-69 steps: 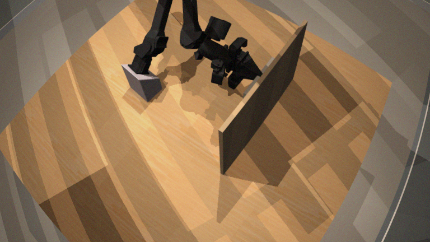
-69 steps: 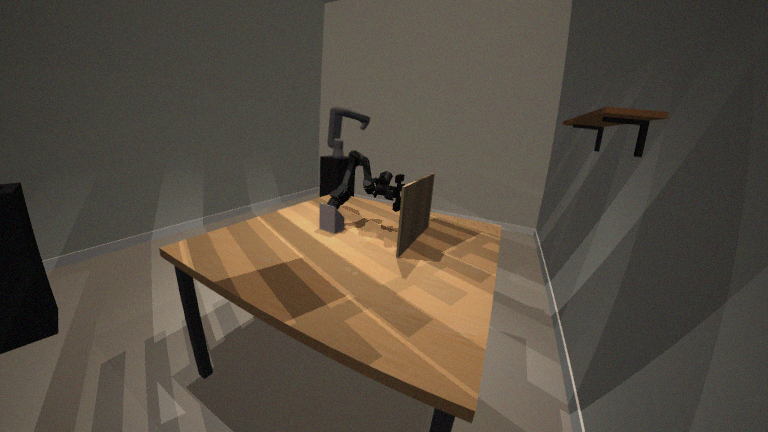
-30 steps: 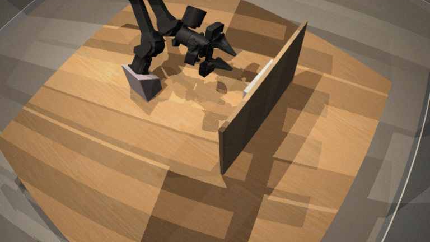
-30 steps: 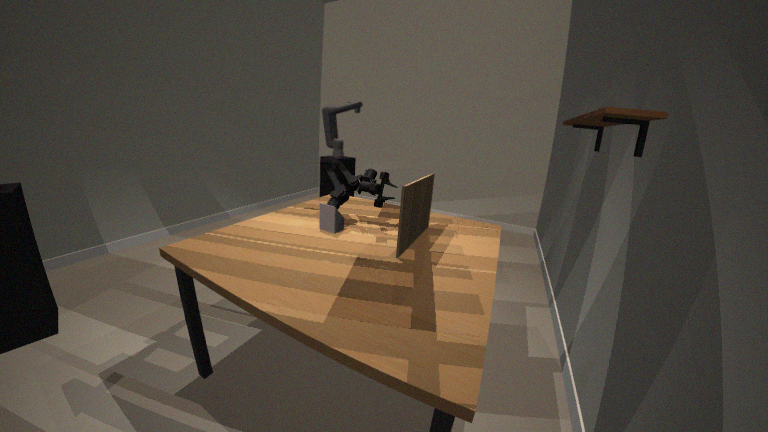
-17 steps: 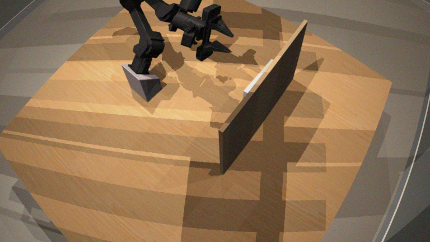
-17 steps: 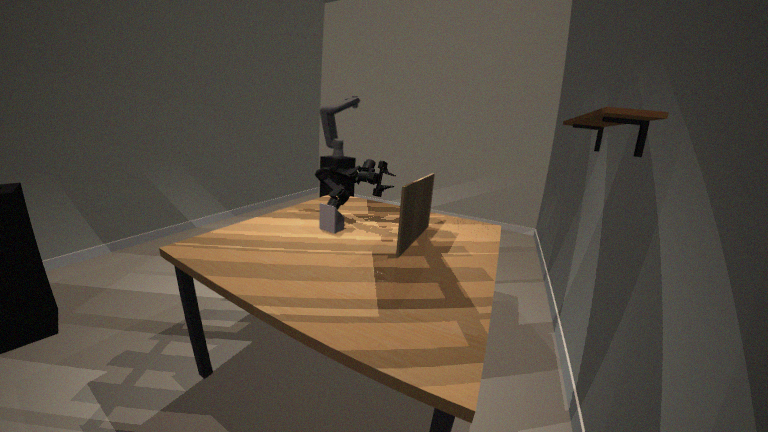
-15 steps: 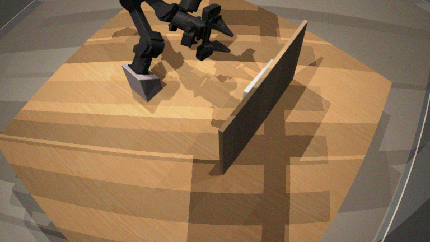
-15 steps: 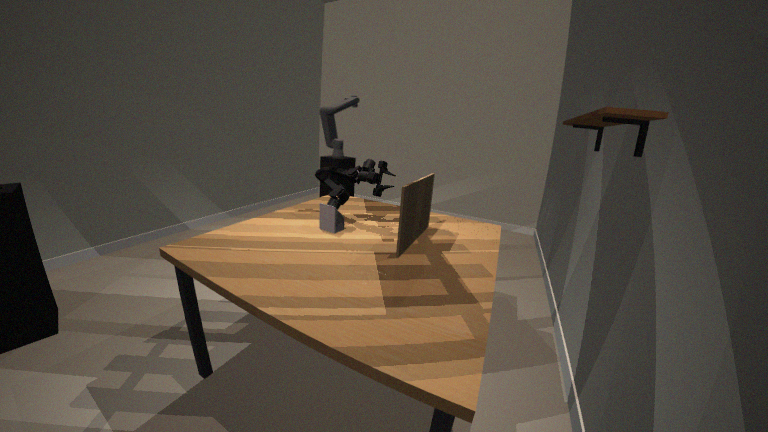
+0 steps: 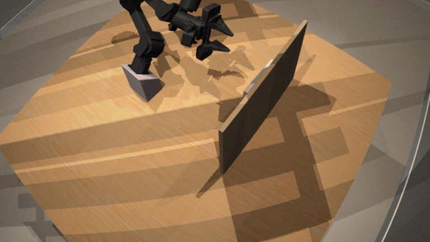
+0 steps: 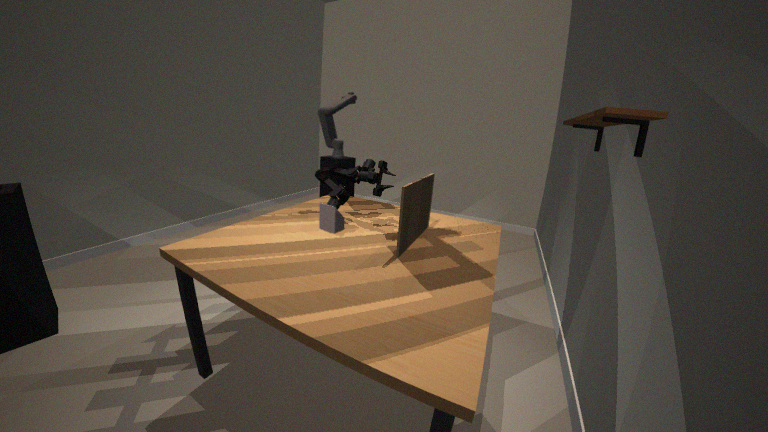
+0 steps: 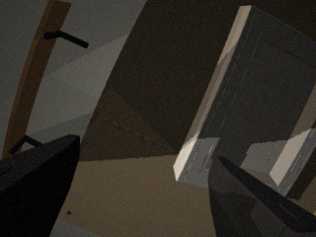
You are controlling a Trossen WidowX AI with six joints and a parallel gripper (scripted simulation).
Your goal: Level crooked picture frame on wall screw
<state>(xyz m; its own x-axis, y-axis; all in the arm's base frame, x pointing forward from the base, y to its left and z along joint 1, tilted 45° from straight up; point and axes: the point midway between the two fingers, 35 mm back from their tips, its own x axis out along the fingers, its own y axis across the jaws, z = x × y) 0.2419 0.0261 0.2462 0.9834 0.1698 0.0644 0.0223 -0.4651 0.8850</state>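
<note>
My gripper tip is 13 cm short of the picture frame and 11 cm above it. The rest, counted from my gripper tip: wall panel: 14 cm ahead, 12 cm below.
</note>
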